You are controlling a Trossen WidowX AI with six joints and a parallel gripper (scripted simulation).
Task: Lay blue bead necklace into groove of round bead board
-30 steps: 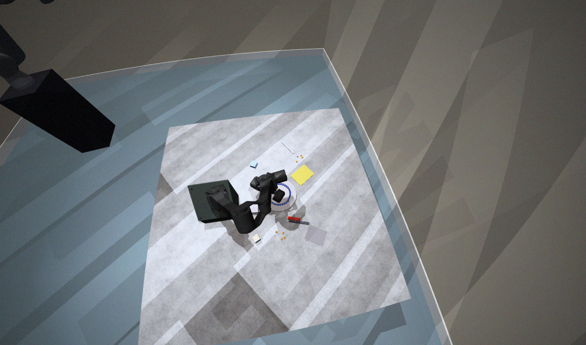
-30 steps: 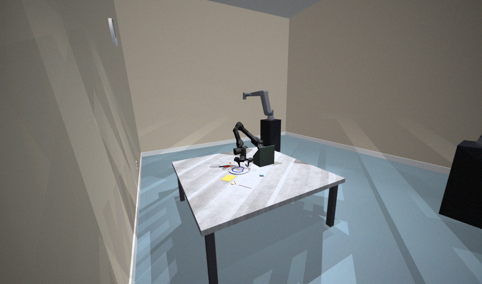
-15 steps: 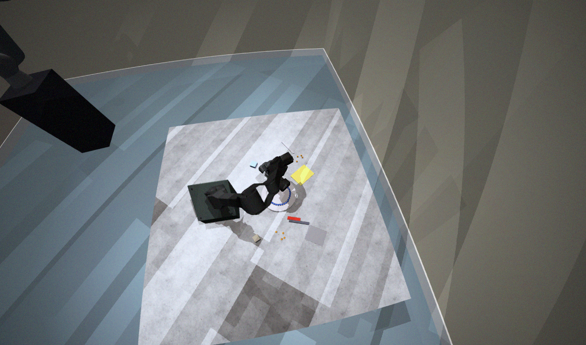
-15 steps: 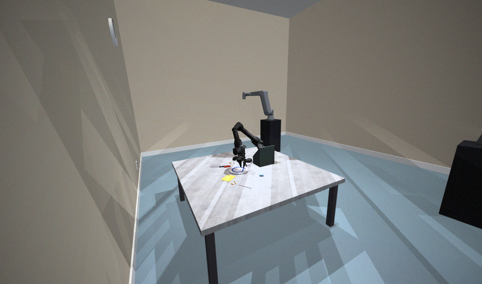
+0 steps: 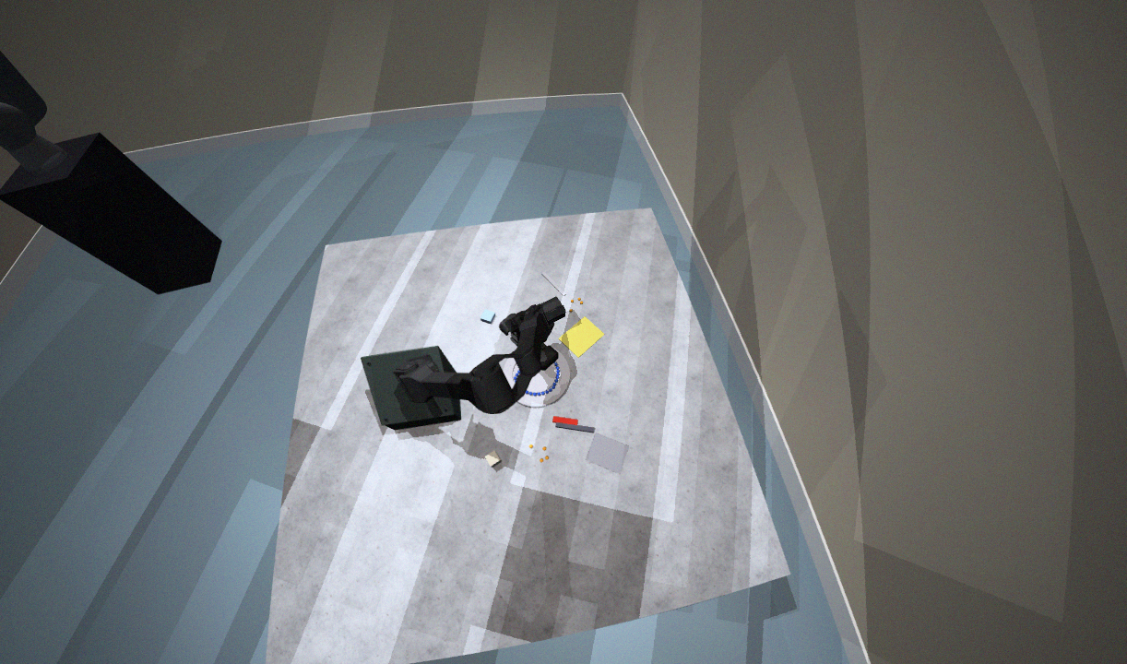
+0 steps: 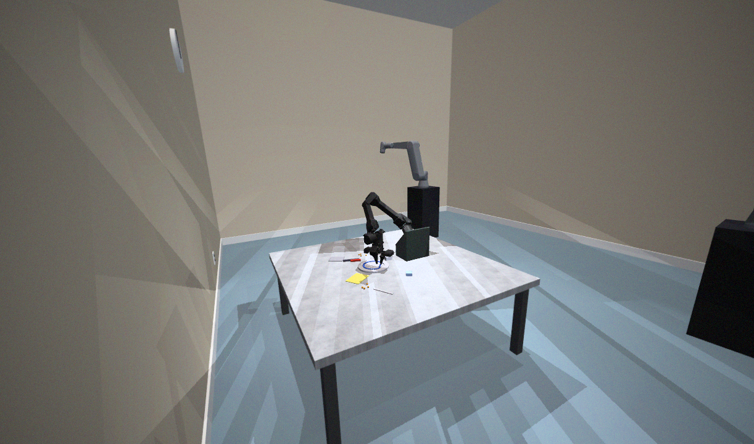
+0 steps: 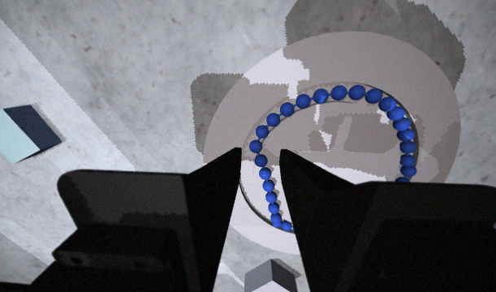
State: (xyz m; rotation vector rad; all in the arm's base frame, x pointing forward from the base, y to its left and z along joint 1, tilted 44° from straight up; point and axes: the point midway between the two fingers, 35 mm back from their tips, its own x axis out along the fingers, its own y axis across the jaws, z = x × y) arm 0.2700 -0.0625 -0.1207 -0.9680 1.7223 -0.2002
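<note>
Right now my gripper tip is 6 cm to the left of the round white bead board and 3 cm above it. The rest, counted from my gripper tip: blue block (17 cm to the left, 10 cm behind, 3 cm below); then yellow sheet (17 cm ahead, 4 cm below, 3 cm to the left); then grey tool (23 cm to the right, 6 cm ahead, 3 cm below).
</note>
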